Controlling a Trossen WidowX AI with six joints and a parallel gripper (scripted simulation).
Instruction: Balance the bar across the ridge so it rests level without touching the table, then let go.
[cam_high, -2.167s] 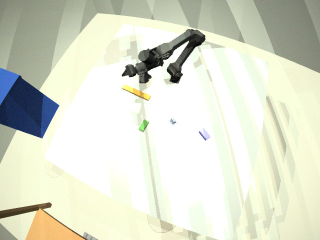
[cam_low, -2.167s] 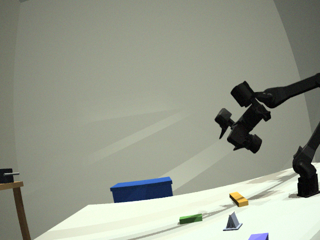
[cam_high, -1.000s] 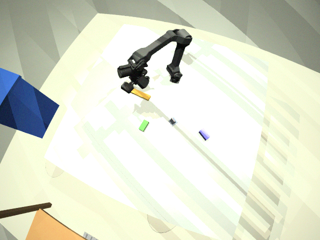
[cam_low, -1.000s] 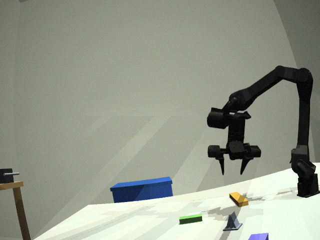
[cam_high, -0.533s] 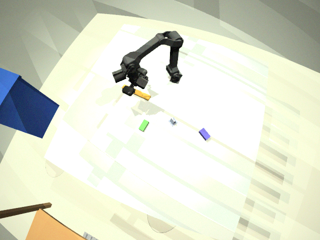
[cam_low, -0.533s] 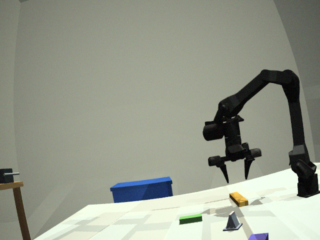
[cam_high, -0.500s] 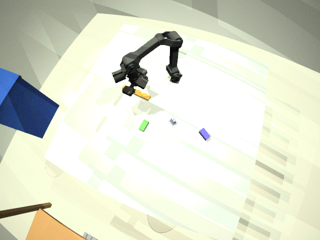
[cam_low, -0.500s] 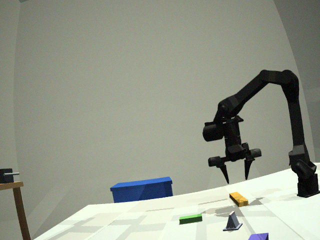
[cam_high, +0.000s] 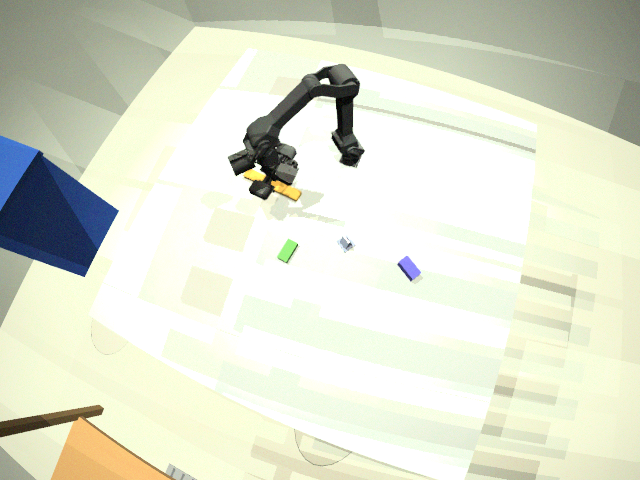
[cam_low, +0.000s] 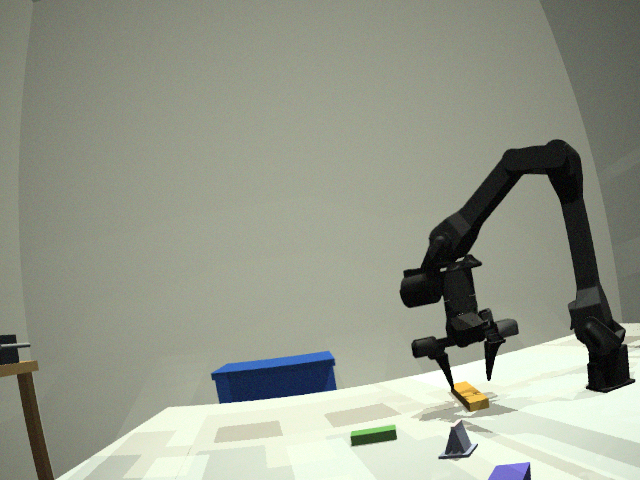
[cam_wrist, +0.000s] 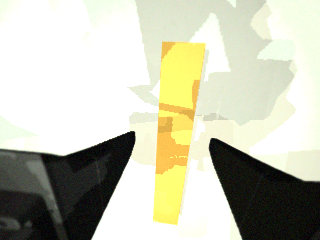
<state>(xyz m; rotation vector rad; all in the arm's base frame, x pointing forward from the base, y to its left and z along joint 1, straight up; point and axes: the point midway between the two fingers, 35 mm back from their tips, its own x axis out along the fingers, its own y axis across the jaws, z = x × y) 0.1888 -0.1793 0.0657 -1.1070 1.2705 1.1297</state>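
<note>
My gripper tip is 30 mm to the left of the bar and 20 mm above it. Round my gripper tip: purple block 470 mm to the left, 120 mm ahead, 10 mm below; then green block 190 mm ahead, 110 mm to the left, 20 mm below.
</note>
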